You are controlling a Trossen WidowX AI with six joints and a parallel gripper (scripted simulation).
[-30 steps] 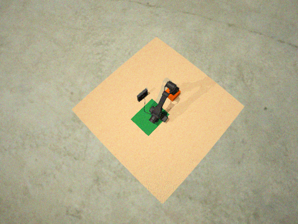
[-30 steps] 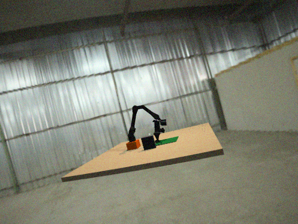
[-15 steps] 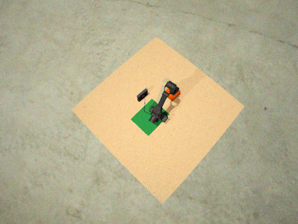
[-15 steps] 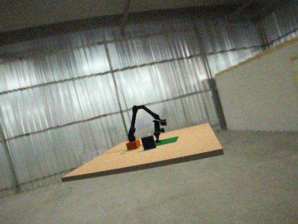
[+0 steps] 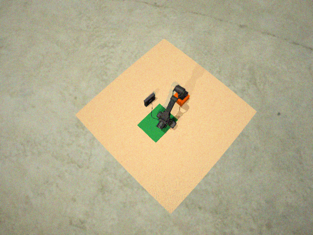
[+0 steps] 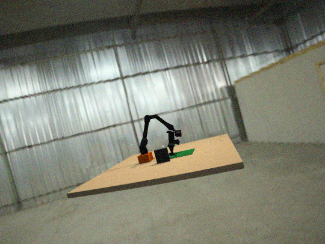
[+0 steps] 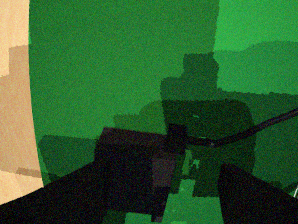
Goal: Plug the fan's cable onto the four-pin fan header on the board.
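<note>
Right now the black plug is 10 mm behind my gripper tip, 10 mm to the left of it and 10 mm below it. From my gripper tip the other things lie so: white four-pin fan header (20 mm behind, 90 mm to the right, 20 mm below); then black fan (30 mm behind, 250 mm to the right, 40 mm above); then green board (70 mm ahead, 60 mm to the right, 40 mm below).
</note>
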